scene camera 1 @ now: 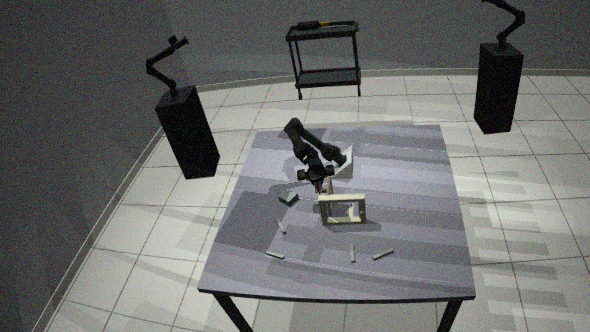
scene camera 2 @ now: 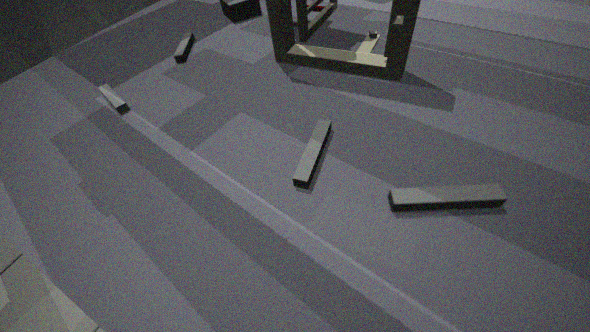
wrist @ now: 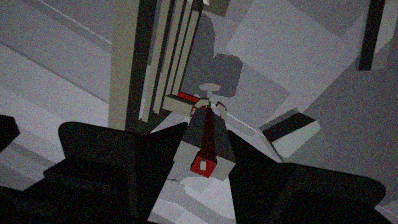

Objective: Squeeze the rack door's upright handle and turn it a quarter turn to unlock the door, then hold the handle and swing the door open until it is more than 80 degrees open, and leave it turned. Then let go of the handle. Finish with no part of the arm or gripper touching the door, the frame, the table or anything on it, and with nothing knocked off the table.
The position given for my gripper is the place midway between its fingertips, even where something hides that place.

I see my gripper [wrist: 206,130] and a small rack [scene camera 1: 323,199].
